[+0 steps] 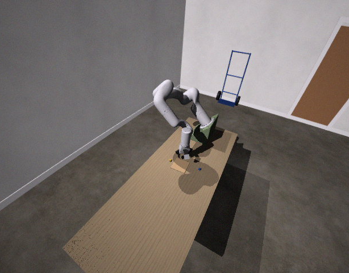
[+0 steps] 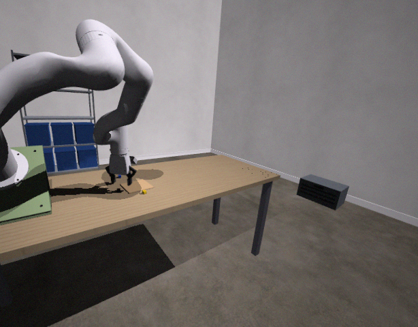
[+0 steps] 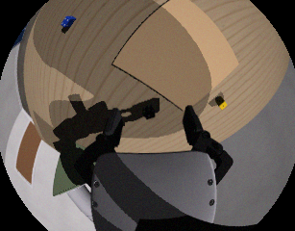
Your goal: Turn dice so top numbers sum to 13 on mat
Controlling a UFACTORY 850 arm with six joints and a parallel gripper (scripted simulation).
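Now: the black die 40 mm below my hand, 20 mm behind it and 10 mm to the right of it. From my hand the other things lie so: blue die 190 mm to the left, 40 mm below, 30 mm ahead; then tan mat 80 mm ahead, 40 mm below, 20 mm to the left; then yellow die 90 mm to the right, 90 mm ahead, 40 mm below.
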